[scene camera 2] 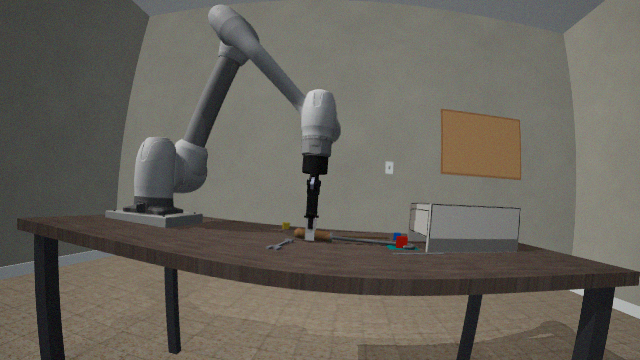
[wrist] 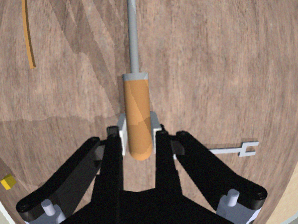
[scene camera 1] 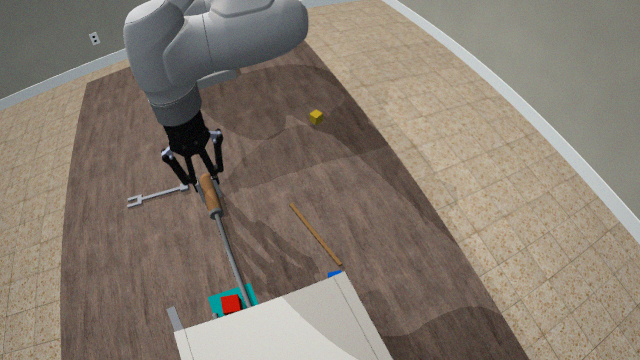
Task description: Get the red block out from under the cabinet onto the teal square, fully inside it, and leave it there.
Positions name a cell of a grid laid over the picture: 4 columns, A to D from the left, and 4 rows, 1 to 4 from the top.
Note:
I see my gripper (scene camera 1: B3).
My gripper also shows in scene camera 2 (scene camera 2: B3) and in the wrist view (wrist: B3).

